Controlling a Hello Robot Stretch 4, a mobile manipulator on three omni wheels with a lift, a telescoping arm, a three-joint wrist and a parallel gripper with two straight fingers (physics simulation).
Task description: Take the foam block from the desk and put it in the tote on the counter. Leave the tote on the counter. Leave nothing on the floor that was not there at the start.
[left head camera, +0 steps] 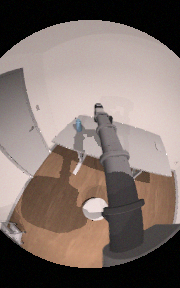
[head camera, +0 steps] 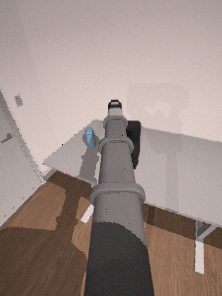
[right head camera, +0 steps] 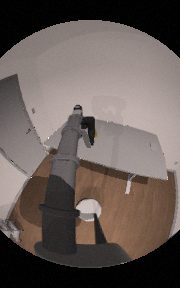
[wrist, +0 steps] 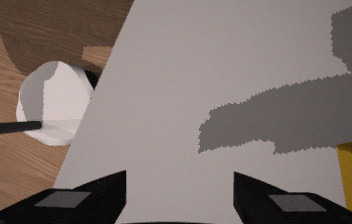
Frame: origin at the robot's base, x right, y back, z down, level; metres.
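Seen in the pictures: gripper, fingertip midpoint: (right head camera: 91,141) (wrist: 179,187); robot's base at its link origin: (left head camera: 94,208) (right head camera: 88,209).
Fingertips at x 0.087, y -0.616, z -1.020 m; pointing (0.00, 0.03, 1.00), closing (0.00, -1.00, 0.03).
Pixels of each thing's middle, then the offset from my fingertips to it. Level surfaces: height alone.
- yellow foam block at the middle of its body: (right head camera: 92,133) dx +0.020, dy -0.218, dz +0.075 m
- grey desk at its surface level: dz +0.097 m
- blue bottle at the middle of its body: (head camera: 90,137) (left head camera: 78,125) dx -0.279, dy -0.308, dz +0.015 m
The yellow foam block (right head camera: 95,134) (wrist: 346,172) lies on the grey desk (head camera: 155,165) (left head camera: 145,147) (right head camera: 135,156) (wrist: 175,60). Part of it shows at the right edge of the wrist view, and a sliver shows beside the gripper in the right head view. It is hidden in the head view. My gripper (head camera: 135,164) (right head camera: 90,143) (wrist: 179,187) is open and empty above the desk. The block lies to the right of the fingers in the wrist view, not between them. The tote and the counter do not show in these views.
A blue bottle (head camera: 90,138) (left head camera: 78,125) stands on the desk, left of the arm. A white round object (left head camera: 94,209) (right head camera: 88,209) (wrist: 62,105) is on the floor before the desk. A grey door (head camera: 12,165) is at the left. A wall rises behind the desk.
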